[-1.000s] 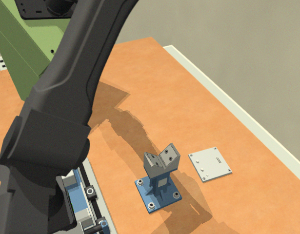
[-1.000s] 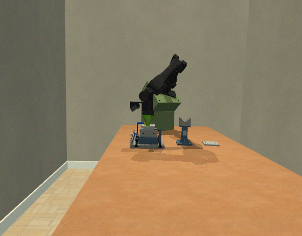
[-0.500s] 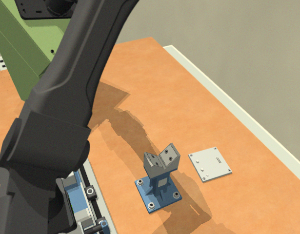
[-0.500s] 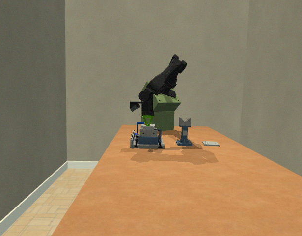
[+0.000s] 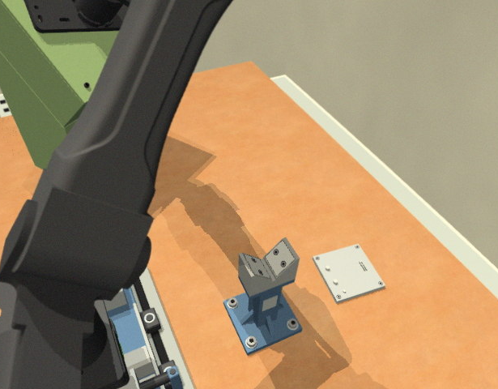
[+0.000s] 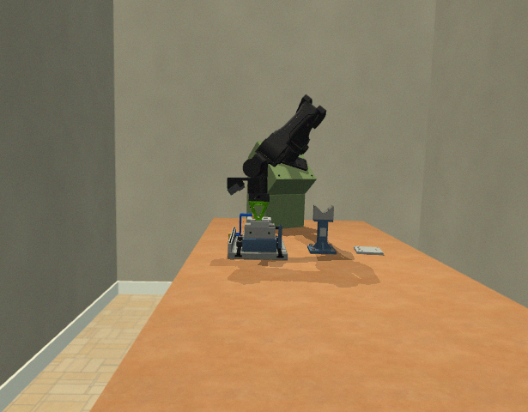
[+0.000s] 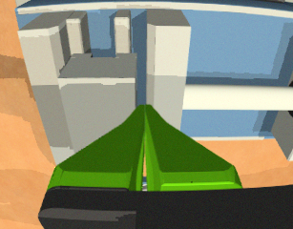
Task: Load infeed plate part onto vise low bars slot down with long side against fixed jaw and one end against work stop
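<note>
Right now the moving jaw is 30 mm below my hand, 10 mm to the left of it and 10 mm behind it. The rest, counted from my hand: fixed jaw: 50 mm ahead, 30 mm below; then grey part: 20 mm below, 20 mm ahead; then work stop: 50 mm to the left, 30 mm ahead, 20 mm below.
</note>
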